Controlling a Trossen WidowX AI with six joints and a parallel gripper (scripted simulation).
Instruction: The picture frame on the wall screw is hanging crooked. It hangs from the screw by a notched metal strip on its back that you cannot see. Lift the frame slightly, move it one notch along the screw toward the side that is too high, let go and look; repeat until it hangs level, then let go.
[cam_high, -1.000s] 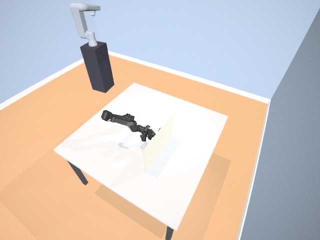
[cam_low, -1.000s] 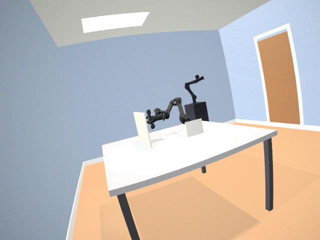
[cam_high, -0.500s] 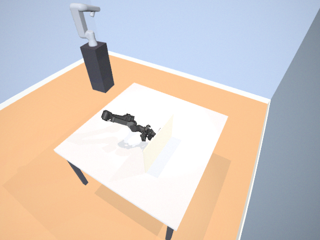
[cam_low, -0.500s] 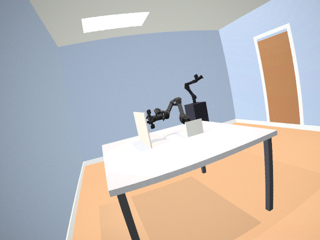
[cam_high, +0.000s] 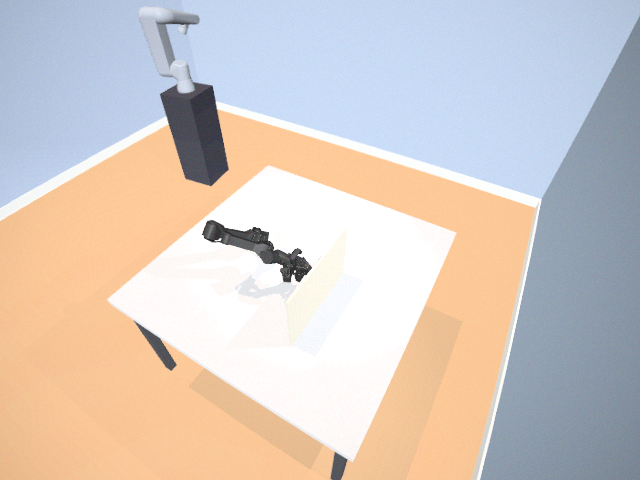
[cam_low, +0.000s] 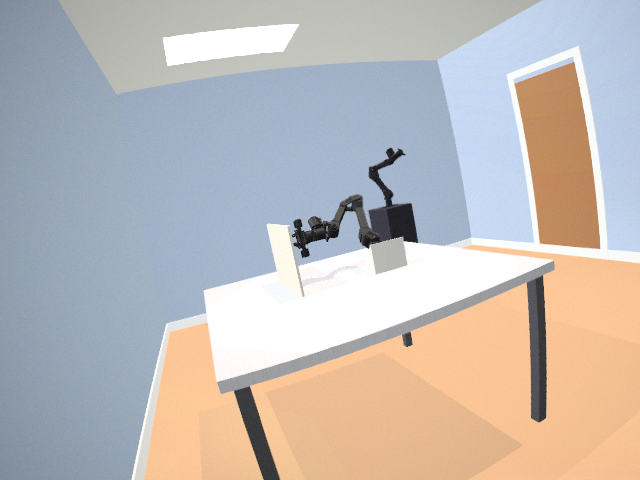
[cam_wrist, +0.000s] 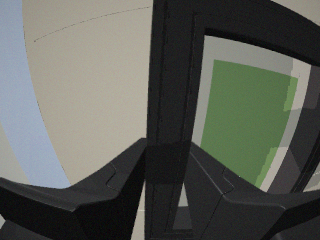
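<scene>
The picture frame is 5 cm below my gripper tip and 1 cm to the left of it. The rest, counted from my gripper tip: cream wall panel: 7 cm below, 1 cm ahead.
</scene>
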